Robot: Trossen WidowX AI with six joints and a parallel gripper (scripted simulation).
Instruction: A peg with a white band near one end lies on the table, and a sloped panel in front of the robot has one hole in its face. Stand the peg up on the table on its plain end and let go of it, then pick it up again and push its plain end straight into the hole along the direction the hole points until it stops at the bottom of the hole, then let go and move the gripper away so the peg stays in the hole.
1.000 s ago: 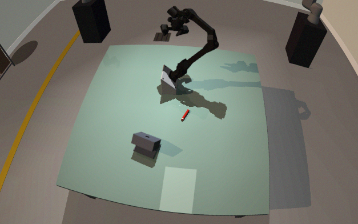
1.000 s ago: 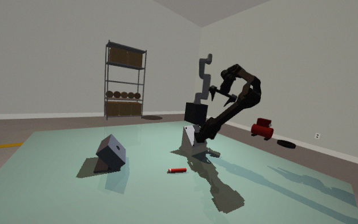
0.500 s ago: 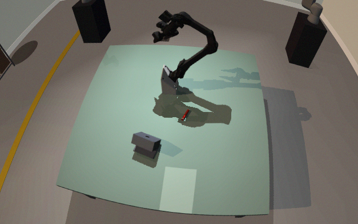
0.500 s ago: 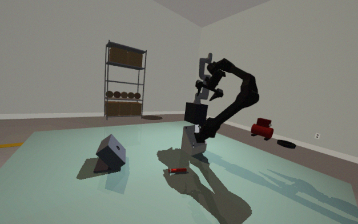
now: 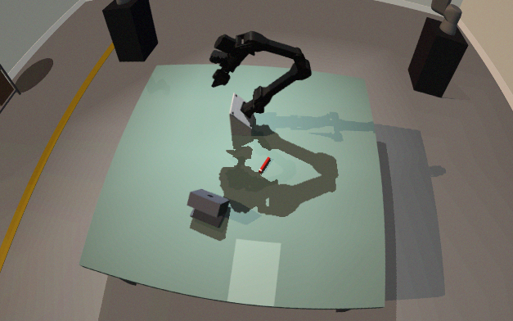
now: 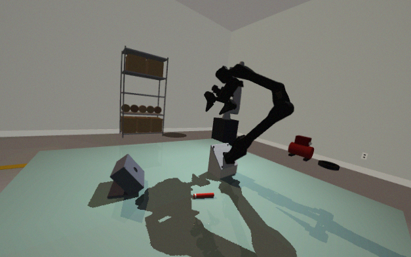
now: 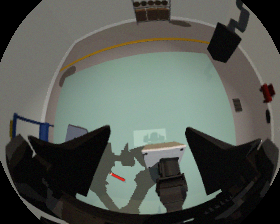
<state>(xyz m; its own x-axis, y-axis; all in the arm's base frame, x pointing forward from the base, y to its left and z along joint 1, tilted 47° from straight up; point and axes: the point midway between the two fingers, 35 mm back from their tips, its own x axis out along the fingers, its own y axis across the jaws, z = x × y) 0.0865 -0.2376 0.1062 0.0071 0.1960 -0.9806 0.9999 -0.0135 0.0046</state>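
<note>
Right now the peg is 30 cm below my gripper tip, 23 cm to the left of it and 18 cm ahead of it. Also, from my gripper tip: sloped panel 41 cm ahead, 26 cm below, 6 cm to the left.
</note>
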